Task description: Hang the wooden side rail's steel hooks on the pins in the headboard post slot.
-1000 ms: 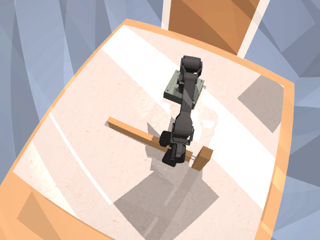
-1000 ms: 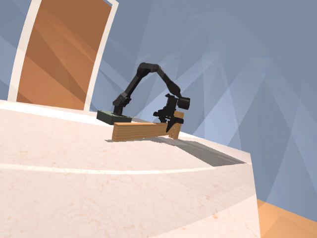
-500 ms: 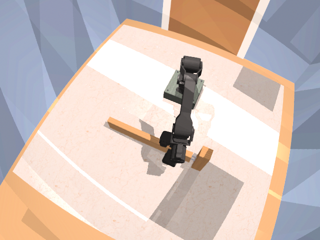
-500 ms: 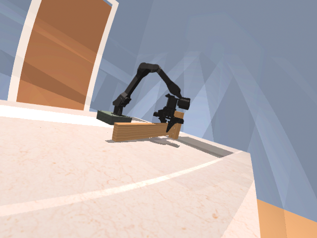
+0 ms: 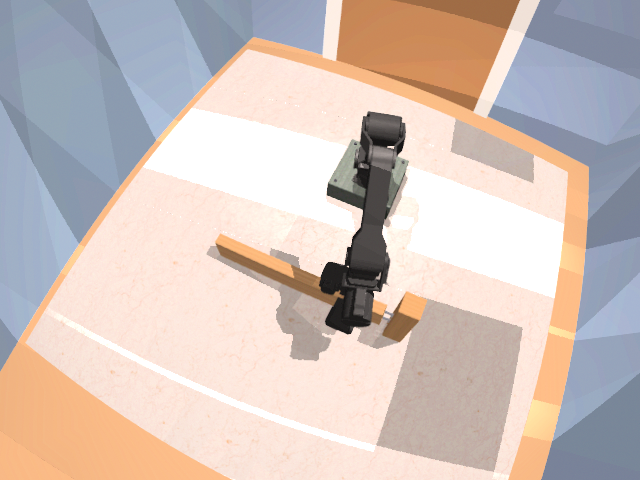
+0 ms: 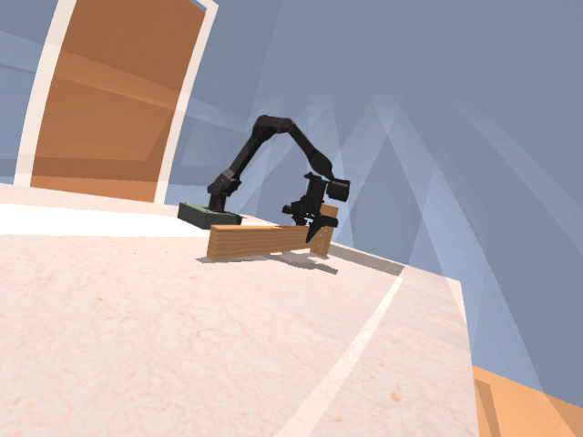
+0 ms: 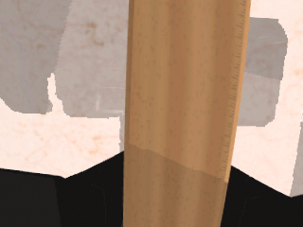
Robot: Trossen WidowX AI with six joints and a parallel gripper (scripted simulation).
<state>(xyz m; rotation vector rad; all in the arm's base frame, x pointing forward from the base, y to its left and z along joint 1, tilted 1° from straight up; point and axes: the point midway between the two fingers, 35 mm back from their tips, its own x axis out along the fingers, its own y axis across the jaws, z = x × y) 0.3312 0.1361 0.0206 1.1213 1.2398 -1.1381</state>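
My gripper tip is now 1 cm past the headboard post, 12 cm to the right of it and 4 cm below it.
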